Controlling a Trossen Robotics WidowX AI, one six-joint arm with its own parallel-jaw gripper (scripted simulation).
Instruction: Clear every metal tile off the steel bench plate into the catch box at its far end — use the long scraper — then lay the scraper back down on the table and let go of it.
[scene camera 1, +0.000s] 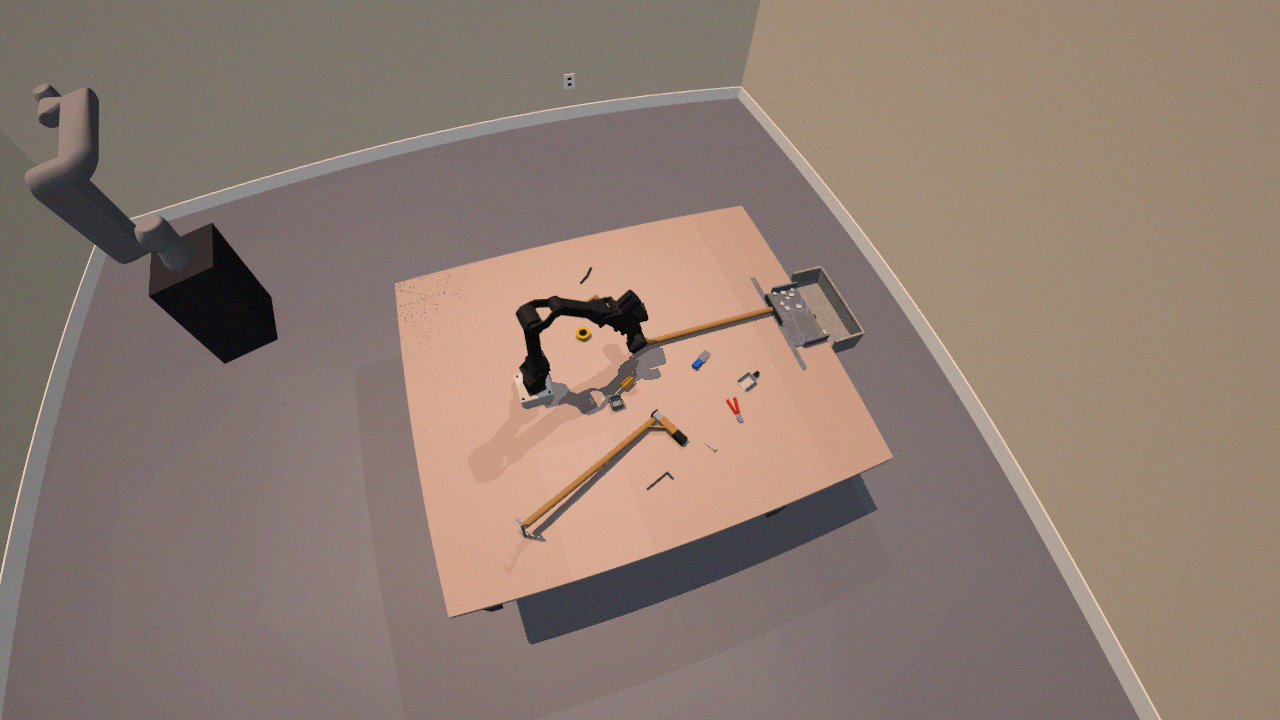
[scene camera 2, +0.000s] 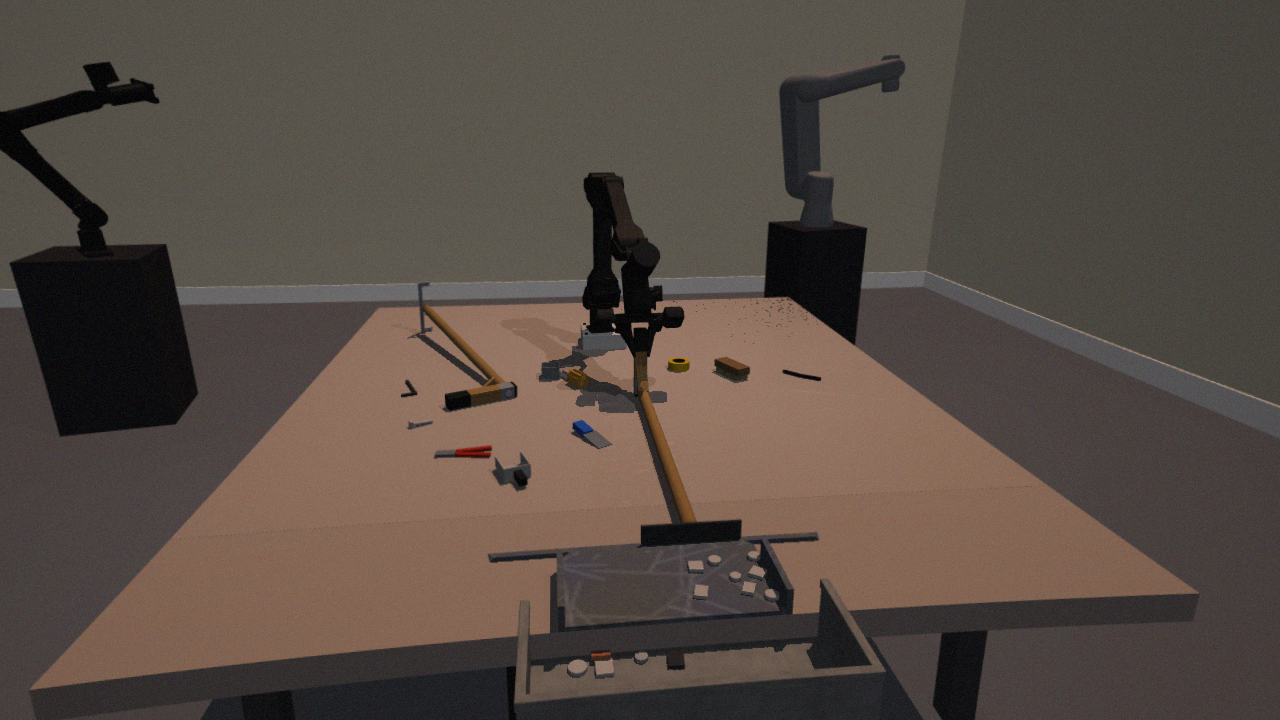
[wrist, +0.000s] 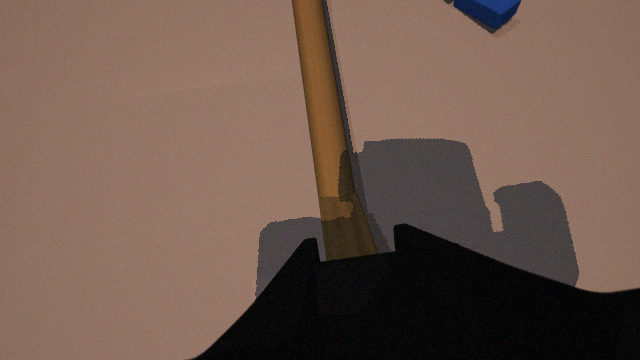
Path:
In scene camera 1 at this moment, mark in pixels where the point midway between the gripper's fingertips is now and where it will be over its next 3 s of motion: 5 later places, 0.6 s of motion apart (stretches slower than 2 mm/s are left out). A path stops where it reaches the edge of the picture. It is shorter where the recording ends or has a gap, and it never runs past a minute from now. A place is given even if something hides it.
My gripper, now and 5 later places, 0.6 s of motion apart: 641, 333; 646, 331; 652, 329; 658, 328; 664, 326; 671, 324

